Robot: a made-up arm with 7 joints. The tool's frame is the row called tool. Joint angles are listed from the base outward.
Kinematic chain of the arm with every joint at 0, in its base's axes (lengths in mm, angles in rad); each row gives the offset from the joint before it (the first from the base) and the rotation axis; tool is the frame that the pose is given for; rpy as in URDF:
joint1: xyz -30 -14.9 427.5 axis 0.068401 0.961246 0.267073
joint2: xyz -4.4 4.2 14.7 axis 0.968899 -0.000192 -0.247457
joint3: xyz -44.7 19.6 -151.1 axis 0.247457 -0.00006 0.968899
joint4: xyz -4.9 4 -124.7 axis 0.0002 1 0.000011
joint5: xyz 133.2 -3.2 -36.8 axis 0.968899 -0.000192 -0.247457
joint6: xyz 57.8 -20.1 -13.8 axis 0.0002 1 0.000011
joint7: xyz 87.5 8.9 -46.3 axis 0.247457 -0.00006 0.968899
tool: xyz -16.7 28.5 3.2 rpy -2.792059 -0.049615 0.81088
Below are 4 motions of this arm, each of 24 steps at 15 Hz.
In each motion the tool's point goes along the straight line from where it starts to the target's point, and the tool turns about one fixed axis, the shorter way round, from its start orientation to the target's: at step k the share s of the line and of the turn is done. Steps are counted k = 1, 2, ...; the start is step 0. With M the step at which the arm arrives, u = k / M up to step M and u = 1 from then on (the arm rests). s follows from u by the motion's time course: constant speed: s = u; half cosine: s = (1 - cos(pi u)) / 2; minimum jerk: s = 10 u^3 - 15 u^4 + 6 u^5.
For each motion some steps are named. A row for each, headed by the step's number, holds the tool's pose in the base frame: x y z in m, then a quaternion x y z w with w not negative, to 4 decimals.
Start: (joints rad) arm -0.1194 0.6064 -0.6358 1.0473 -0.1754 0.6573 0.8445
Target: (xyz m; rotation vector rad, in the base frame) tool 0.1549 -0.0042 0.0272 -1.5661 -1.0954 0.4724
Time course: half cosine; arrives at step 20
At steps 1, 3, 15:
1: -0.0273 0.2378 -0.0098 -0.2885 -0.2680 0.2551 0.8831
3: -0.0184 0.2261 -0.0080 -0.3097 -0.2799 0.2541 0.8725
15: 0.1281 0.0315 0.0218 -0.6174 -0.4421 0.2122 0.6151

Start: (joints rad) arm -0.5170 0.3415 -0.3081 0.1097 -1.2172 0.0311 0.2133
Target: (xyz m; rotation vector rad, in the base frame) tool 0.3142 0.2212 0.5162 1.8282 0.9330 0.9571
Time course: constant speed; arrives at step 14
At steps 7, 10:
7: 0.3088 0.0965 0.3439 0.8695 0.3560 0.1015 0.3270
10: 0.3111 0.1500 0.4177 0.8210 0.3682 0.2251 0.3738

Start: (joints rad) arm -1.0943 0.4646 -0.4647 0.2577 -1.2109 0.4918 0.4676
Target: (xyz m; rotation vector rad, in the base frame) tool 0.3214 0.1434 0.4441 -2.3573 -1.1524 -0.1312
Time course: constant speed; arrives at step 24
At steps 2, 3, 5, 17, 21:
2: 0.3724 -0.0540 0.3193 -0.9534 -0.2657 0.1189 0.0789
3: 0.3701 -0.0451 0.3249 -0.9514 -0.2735 0.1114 0.0871
5: 0.3654 -0.0271 0.3363 -0.9468 -0.2891 0.0964 0.1036
17: 0.3376 0.0806 0.4044 -0.9041 -0.3773 0.0051 0.2003
21: 0.3284 0.1165 0.4271 -0.8844 -0.4046 -0.0254 0.2315

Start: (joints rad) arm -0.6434 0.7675 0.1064 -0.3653 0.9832 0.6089 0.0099
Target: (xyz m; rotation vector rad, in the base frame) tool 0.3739 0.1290 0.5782 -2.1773 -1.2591 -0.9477
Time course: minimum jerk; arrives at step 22
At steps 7, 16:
7: 0.2793 0.1623 0.4818 -0.4603 -0.5723 -0.4025 0.5464
16: 0.3589 0.1343 0.5629 -0.7476 -0.4828 -0.3587 0.2816

